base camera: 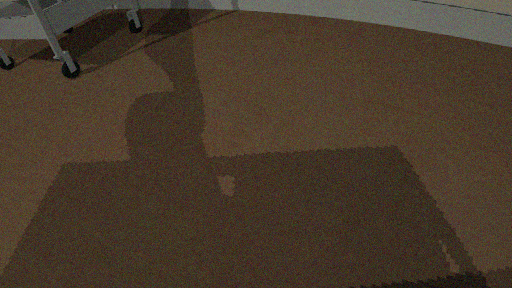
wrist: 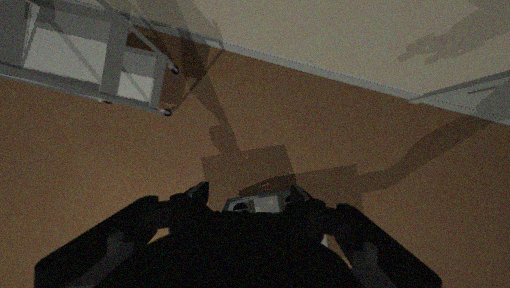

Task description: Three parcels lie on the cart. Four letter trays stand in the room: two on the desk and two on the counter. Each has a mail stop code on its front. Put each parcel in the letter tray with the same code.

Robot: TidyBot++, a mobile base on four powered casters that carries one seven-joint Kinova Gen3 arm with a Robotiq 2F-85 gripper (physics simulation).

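Places are measured from the arm's base along level axes (x back, y left, z down), in millimetres.
Pixels of known places: gripper, between the fingertips: (wrist: pixel 249 192).
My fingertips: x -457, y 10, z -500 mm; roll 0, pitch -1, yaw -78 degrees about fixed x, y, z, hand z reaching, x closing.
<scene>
Behind a point stands the place of what it marks.
The cart (base camera: pixel 46 30) {x -777, y 581, z 239 mm} (wrist: pixel 114 60) {x -935, y 530, z -34 mm} stands at the upper left in both views; its legs and black casters show in the base view, and its grey frame with pale panels shows in the wrist view. My gripper (wrist: pixel 249 192) {x -457, y 10, z -499 mm} is open and empty at the bottom of the wrist view, its two black fingertips wide apart. It is well apart from the cart. No parcel, letter tray, desk or counter can be made out in either view.
A pale wall (wrist: pixel 325 35) {x -949, y -410, z 64 mm} with a light baseboard (base camera: pixel 350 17) {x -1008, y -248, z 387 mm} (wrist: pixel 320 72) {x -890, y -505, z 351 mm} runs behind the brown floor (base camera: pixel 325 90) {x -618, y -100, z 396 mm} (wrist: pixel 125 150) {x -587, y 951, z 396 mm}. A grey panel (wrist: pixel 450 97) {x -573, y -1183, z 247 mm} meets it at the right. Part of my base (wrist: pixel 267 204) {x -72, y -7, z 307 mm} shows between the fingers. Shadows cross the floor.
</scene>
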